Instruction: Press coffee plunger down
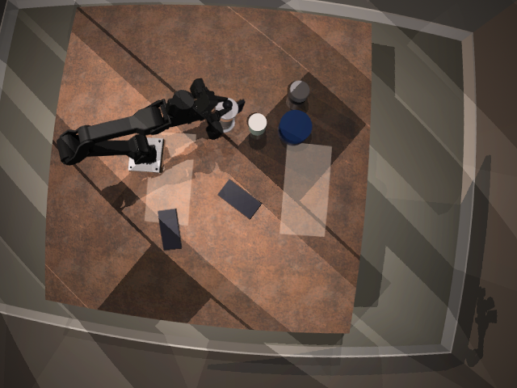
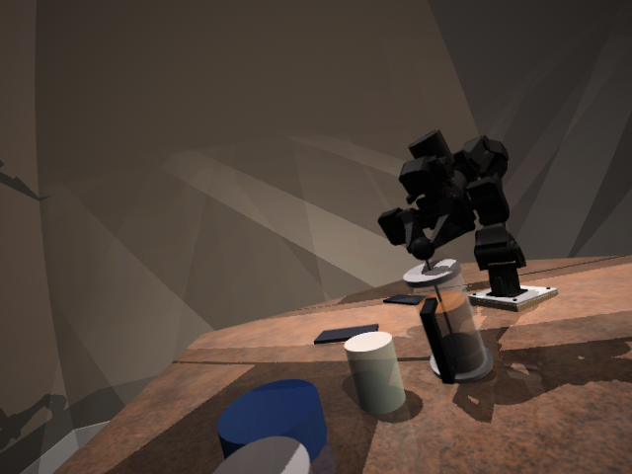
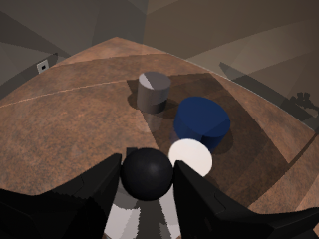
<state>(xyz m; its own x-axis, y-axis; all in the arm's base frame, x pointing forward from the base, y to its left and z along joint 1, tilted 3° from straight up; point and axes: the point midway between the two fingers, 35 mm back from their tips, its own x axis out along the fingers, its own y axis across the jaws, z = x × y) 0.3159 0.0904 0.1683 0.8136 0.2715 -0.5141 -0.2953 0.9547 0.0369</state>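
The coffee press lies 9 cm below my gripper tip and 1 cm behind it. Also, from my gripper tip: cream cylinder (14 cm below, 9 cm ahead, 4 cm to the right).
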